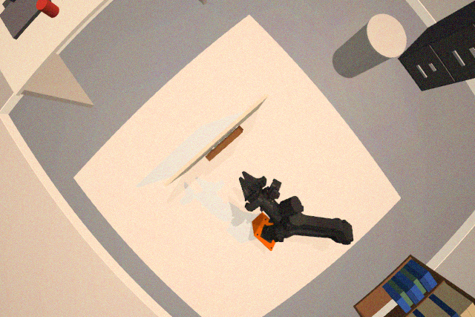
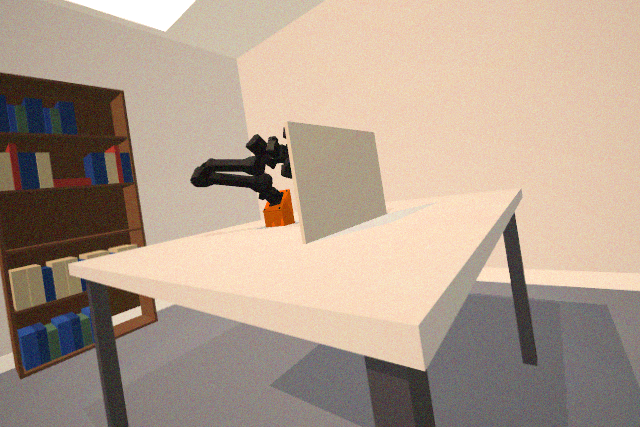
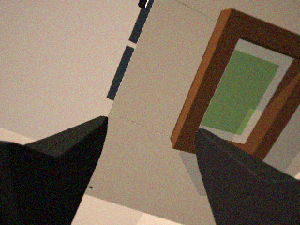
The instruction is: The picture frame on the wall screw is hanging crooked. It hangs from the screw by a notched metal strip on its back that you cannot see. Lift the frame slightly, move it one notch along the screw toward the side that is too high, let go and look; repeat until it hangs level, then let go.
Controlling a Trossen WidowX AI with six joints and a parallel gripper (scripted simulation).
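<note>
Right now the picture frame is 12 cm ahead of my gripper tip, 11 cm below it and 4 cm to the right of it. From my gripper tip the other things lie so: upright wall panel 14 cm ahead, 12 cm below, 3 cm to the right.
</note>
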